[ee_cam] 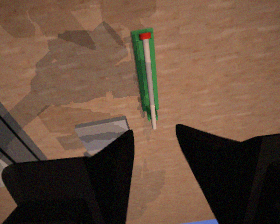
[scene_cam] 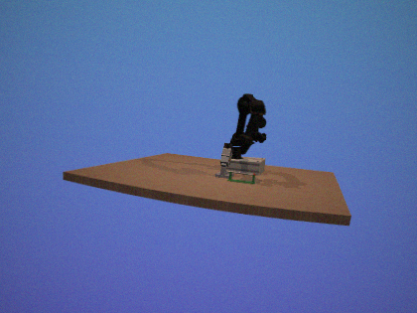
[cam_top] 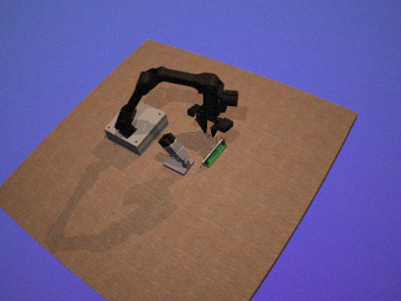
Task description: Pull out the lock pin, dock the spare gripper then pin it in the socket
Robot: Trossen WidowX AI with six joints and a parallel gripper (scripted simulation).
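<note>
The green rack is 1 cm to the left of my gripper tip and 12 cm below it. Round my gripper tip: spare gripper: 9 cm behind, 12 cm to the right, 2 cm below; grey mount: 7 cm behind, 12 cm to the right, 9 cm below.
</note>
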